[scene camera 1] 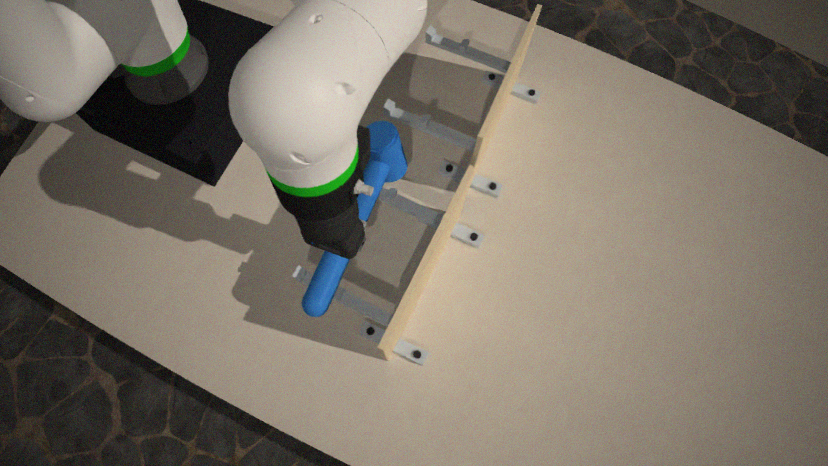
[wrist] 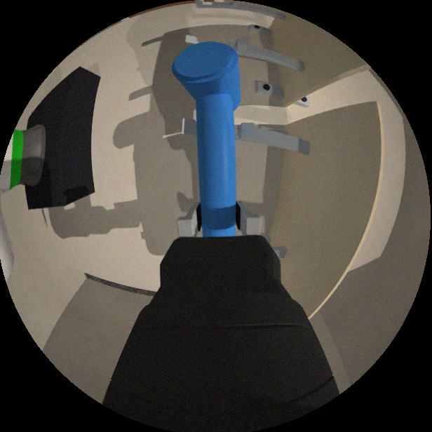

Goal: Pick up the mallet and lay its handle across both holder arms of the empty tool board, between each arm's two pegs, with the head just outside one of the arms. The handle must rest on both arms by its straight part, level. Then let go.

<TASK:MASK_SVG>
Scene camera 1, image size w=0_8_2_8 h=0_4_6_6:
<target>gripper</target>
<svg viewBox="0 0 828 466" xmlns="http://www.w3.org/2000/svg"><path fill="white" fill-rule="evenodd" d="M357 199L351 212L343 220L329 226L312 226L295 216L304 241L309 245L347 259L354 258L357 252L361 252L366 241L364 230L366 221L359 219Z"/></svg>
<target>blue mallet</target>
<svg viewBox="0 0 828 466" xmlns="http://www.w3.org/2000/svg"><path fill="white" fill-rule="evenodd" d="M350 259L324 251L302 299L302 308L307 315L319 317L327 312ZM387 121L373 122L366 127L370 129L370 159L363 171L364 184L374 187L372 196L361 193L357 197L359 219L366 221L366 223L384 183L399 180L404 176L408 167L398 130L395 125Z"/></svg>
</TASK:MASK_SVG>
